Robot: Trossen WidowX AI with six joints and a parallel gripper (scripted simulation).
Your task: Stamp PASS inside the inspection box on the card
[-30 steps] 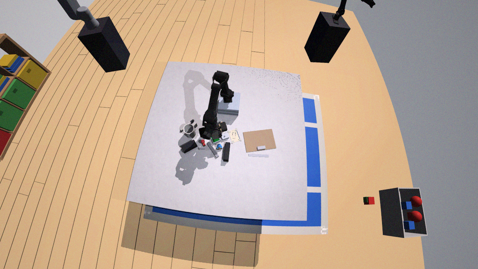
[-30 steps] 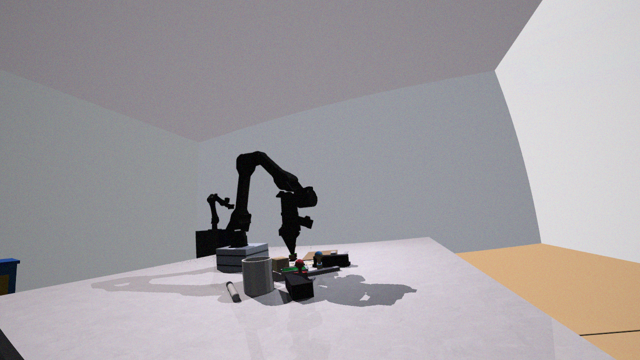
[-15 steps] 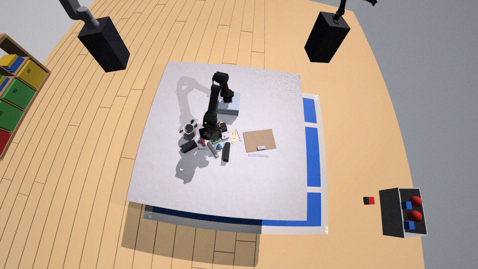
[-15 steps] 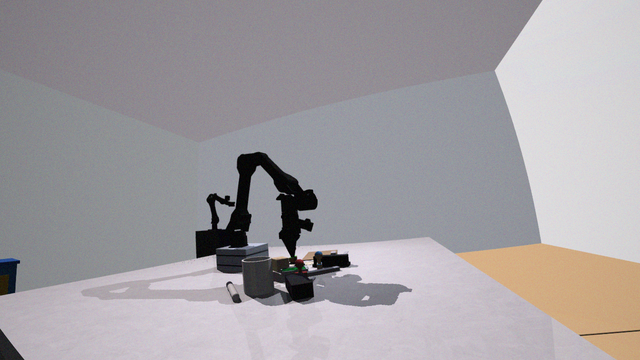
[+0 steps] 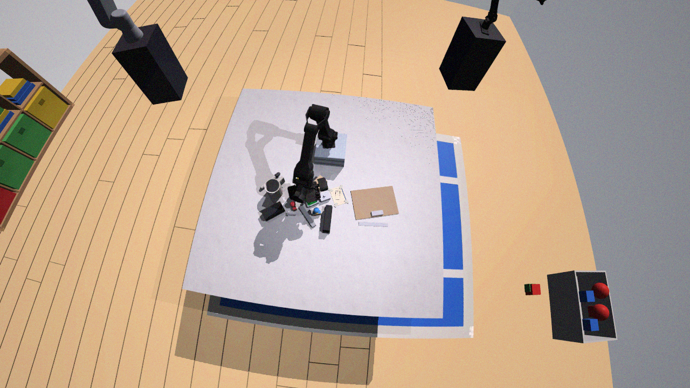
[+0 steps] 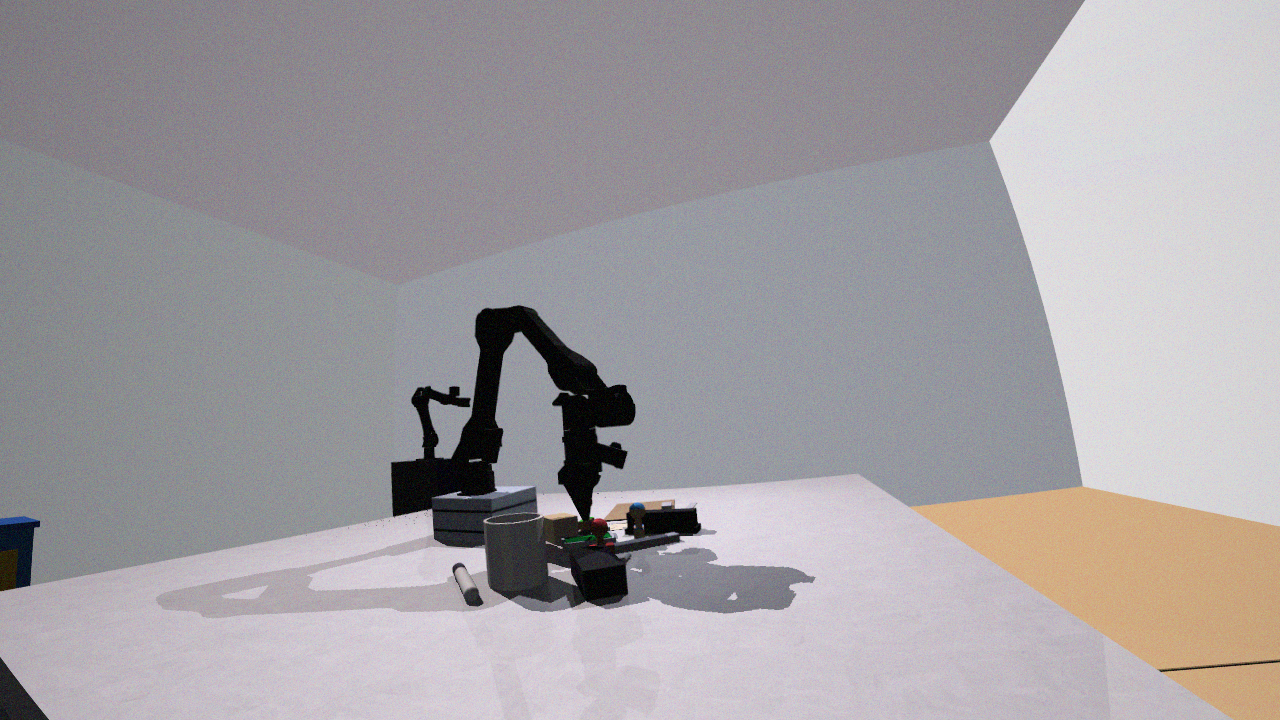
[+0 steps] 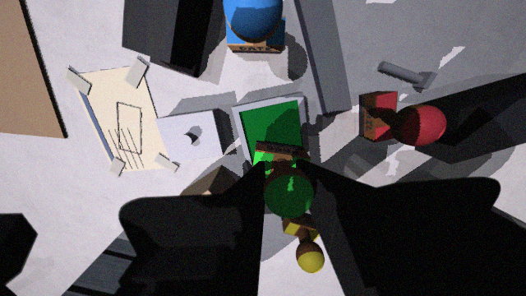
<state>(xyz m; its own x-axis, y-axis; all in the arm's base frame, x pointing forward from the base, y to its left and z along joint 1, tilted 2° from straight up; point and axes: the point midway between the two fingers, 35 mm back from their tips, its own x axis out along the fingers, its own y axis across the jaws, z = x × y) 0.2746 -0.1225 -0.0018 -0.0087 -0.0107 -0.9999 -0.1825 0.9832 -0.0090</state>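
Now: gripper tip 40 mm above the green ink pad. The rest, counted from my gripper tip: cardboard box 70 mm behind, 60 mm to the left, 30 mm below; blue-knobbed stamp 90 mm ahead, 30 mm to the left, 30 mm below; green-knobbed stamp right at my gripper tip.
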